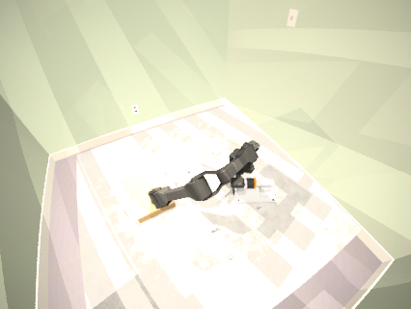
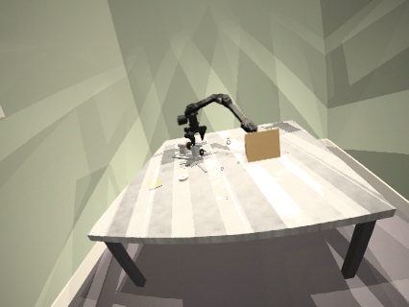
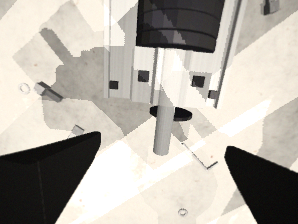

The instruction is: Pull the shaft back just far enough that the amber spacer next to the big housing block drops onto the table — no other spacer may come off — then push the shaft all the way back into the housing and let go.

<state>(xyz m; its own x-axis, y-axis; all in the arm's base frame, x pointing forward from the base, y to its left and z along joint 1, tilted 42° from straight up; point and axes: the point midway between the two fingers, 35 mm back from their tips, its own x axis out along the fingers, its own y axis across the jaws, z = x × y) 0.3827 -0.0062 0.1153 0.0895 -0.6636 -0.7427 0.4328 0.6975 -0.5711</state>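
My gripper tip is now 60 mm short of the dark spacer, 30 mm to the left of it and 20 mm above it. Also, from my gripper tip: grey shaft 70 mm ahead, 30 mm to the right, 20 mm below.
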